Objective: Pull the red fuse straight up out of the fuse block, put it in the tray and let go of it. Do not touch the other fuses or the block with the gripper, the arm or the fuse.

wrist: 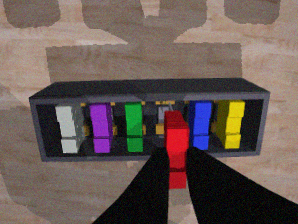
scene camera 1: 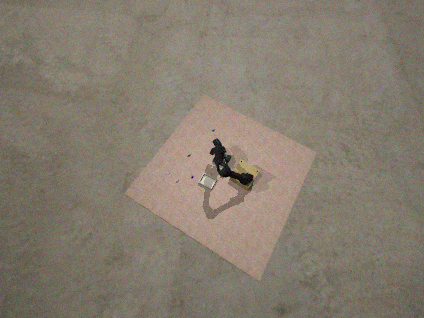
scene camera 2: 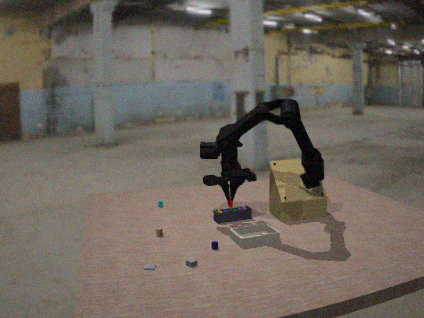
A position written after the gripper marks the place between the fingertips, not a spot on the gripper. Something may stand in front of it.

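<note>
Visible: a white fuse [wrist: 69,115], a purple fuse [wrist: 101,113], a green fuse [wrist: 133,119], a yellow fuse [wrist: 230,111] and a blue fuse [wrist: 199,110]. A red fuse [wrist: 176,132] is carried by the gripper [scene camera 2: 230,201]. The gripper is visible also in the wrist view [wrist: 175,156].
</note>
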